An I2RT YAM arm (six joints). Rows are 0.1 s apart.
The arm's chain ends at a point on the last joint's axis. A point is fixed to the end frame.
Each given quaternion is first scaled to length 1.
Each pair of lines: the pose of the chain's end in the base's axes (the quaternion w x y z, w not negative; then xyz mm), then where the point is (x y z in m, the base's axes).
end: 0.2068 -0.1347 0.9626 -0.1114 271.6 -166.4 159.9
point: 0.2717 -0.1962 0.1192
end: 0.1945 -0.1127 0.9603 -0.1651 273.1 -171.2 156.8
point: 0.2710 -0.2048 0.1192
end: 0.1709 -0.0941 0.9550 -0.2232 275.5 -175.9 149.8
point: 0.2702 -0.2132 0.1162
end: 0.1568 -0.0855 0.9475 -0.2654 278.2 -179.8 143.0
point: 0.2711 -0.2196 0.1128
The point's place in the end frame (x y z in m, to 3 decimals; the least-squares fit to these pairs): 0.024 -0.017 0.041
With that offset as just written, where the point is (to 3 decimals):
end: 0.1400 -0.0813 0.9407 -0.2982 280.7 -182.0 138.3
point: 0.272 -0.223 0.111
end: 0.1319 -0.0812 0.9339 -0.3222 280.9 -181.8 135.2
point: 0.271 -0.225 0.110
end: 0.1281 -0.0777 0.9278 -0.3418 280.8 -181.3 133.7
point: 0.271 -0.225 0.110
